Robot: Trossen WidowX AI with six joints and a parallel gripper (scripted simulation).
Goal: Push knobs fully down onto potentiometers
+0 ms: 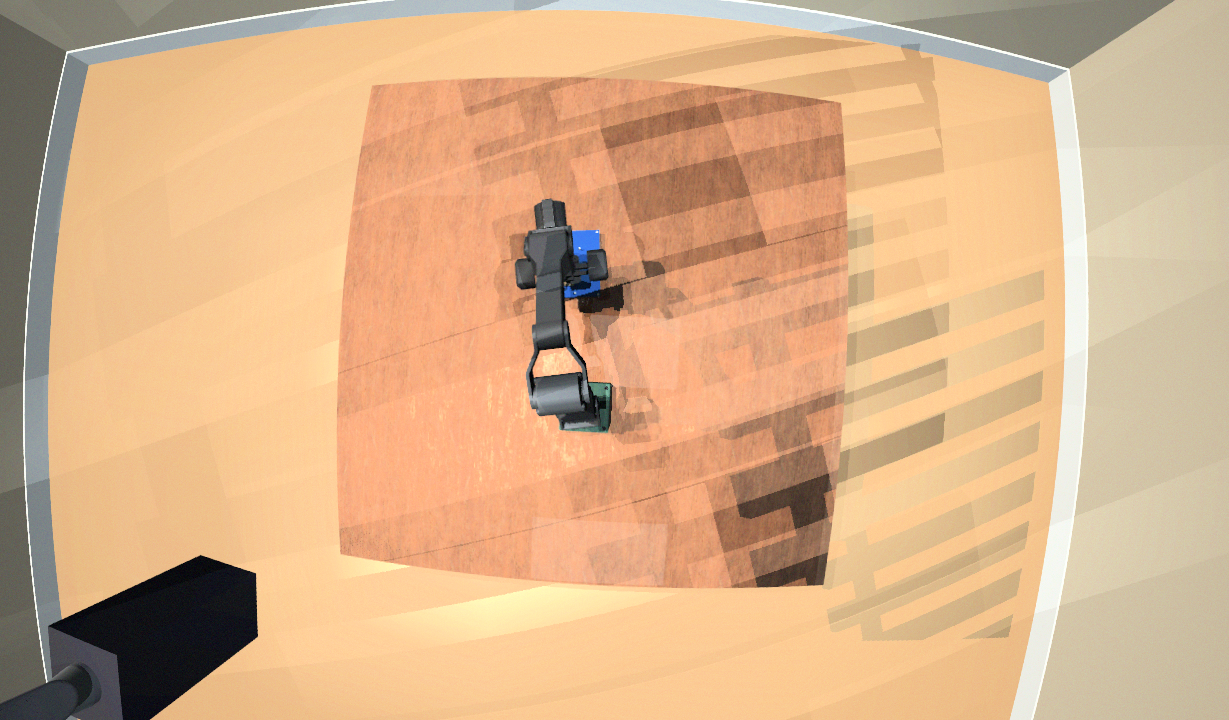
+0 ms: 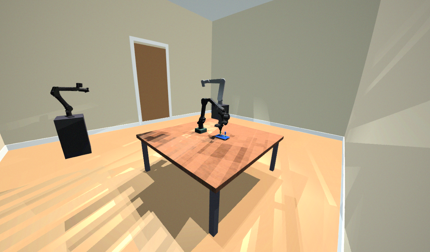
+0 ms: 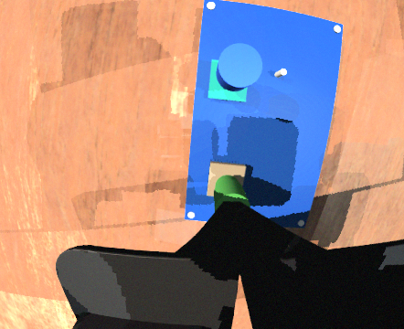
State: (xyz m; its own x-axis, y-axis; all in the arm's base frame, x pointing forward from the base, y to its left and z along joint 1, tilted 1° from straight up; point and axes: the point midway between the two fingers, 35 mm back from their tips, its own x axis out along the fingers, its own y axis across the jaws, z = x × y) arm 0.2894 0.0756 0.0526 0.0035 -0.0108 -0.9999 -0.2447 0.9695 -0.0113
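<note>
The green knob is 20 mm below my gripper tip. Also, from my gripper tip: blue knob 60 mm ahead, 20 mm to the left, 10 mm below.
</note>
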